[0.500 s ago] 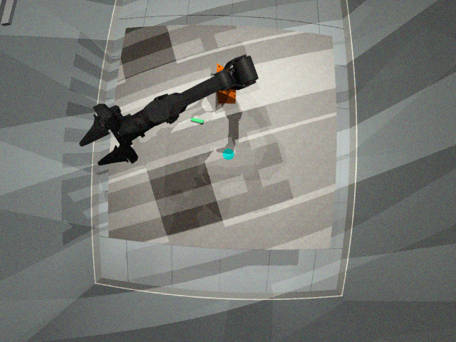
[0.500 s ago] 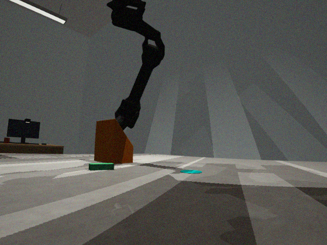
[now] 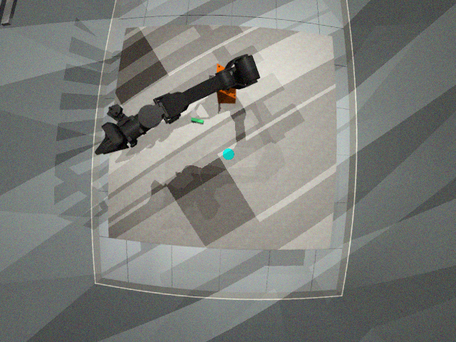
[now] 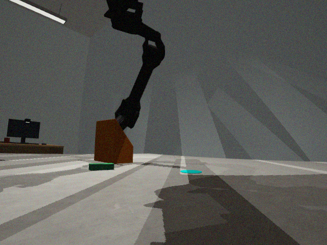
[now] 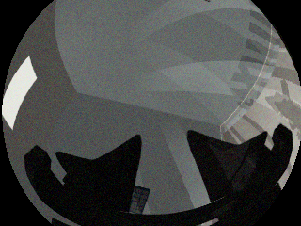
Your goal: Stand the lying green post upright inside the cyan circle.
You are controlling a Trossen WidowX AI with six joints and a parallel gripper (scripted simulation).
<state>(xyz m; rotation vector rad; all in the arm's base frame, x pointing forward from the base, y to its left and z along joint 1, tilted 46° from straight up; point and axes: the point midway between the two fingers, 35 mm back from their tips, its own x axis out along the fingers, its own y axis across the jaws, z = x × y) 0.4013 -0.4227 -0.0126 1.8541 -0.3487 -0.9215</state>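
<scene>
The green post lies 45 cm below my gripper tip, 24 cm behind it and 19 cm to the left of it. Round my gripper tip: cyan circle 45 cm below, 37 cm to the left, 7 cm behind.
</scene>
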